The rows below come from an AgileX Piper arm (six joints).
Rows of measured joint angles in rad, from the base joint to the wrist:
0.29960 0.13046 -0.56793 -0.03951 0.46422 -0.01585
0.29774 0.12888 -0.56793 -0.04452 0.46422 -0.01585
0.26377 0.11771 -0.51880 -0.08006 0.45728 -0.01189
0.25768 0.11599 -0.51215 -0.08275 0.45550 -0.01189
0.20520 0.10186 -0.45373 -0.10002 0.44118 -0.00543
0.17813 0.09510 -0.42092 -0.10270 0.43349 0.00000
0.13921 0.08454 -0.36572 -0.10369 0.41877 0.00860
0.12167 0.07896 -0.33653 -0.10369 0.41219 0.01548
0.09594 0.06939 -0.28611 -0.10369 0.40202 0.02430
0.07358 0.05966 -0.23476 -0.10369 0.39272 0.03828
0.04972 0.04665 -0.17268 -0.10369 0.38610 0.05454
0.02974 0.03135 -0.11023 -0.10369 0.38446 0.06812
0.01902 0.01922 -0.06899 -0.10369 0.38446 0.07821
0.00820 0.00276 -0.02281 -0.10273 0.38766 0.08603
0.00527 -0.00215 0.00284 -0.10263 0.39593 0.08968
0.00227 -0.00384 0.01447 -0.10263 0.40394 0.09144
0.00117 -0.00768 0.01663 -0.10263 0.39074 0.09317
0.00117 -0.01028 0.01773 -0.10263 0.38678 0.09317
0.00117 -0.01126 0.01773 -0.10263 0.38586 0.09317
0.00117 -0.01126 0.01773 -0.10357 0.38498 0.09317
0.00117 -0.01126 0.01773 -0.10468 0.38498 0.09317
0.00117 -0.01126 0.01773 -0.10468 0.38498 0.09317
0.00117 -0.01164 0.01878 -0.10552 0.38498 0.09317
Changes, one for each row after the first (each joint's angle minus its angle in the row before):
-0.00186 -0.00158 0.00000 -0.00501 0.00000 0.00000
-0.03397 -0.01117 0.04913 -0.03554 -0.00694 0.00396
-0.00609 -0.00172 0.00665 -0.00269 -0.00178 0.00000
-0.05248 -0.01413 0.05842 -0.01727 -0.01432 0.00646
-0.02707 -0.00676 0.03281 -0.00268 -0.00769 0.00543
-0.03892 -0.01056 0.05520 -0.00099 -0.01472 0.00860
-0.01754 -0.00558 0.02919 0.00000 -0.00658 0.00688
-0.02573 -0.00957 0.05042 0.00000 -0.01017 0.00882
-0.02236 -0.00973 0.05135 0.00000 -0.00930 0.01398
-0.02386 -0.01301 0.06208 0.00000 -0.00662 0.01626
-0.01998 -0.01530 0.06245 0.00000 -0.00164 0.01358
-0.01072 -0.01213 0.04124 0.00000 0.00000 0.01009
-0.01082 -0.01646 0.04618 0.00096 0.00320 0.00782
-0.00293 -0.00491 0.02565 0.00010 0.00827 0.00365
-0.00300 -0.00169 0.01163 0.00000 0.00801 0.00176
-0.00110 -0.00384 0.00216 0.00000 -0.01320 0.00173
0.00000 -0.00260 0.00110 0.00000 -0.00396 0.00000
0.00000 -0.00098 0.00000 0.00000 -0.00092 0.00000
0.00000 0.00000 0.00000 -0.00094 -0.00088 0.00000
0.00000 0.00000 0.00000 -0.00111 0.00000 0.00000
0.00000 0.00000 0.00000 0.00000 0.00000 0.00000
0.00000 -0.00038 0.00105 -0.00084 0.00000 0.00000

